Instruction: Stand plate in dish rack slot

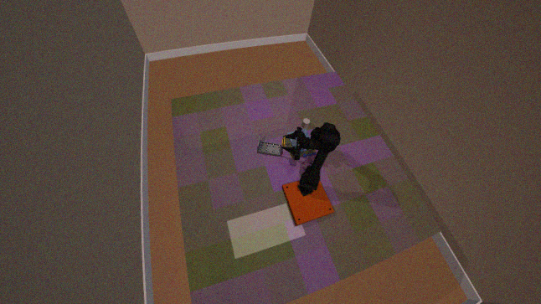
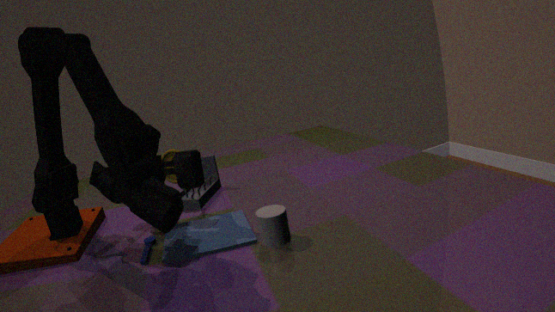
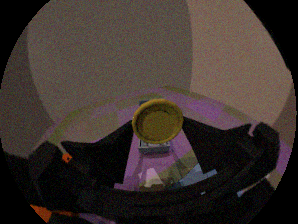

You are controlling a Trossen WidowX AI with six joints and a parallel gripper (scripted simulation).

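The grey dish rack lies 3 cm ahead of my gripper tip, 6 cm to the left of it and 8 cm below it. From my gripper tip the other things lie so: blue spoon: 9 cm behind, 14 cm to the right, 10 cm below; then yellow plate: 1 cm to the right; then blue mat: 1 cm ahead, 15 cm to the right, 10 cm below.
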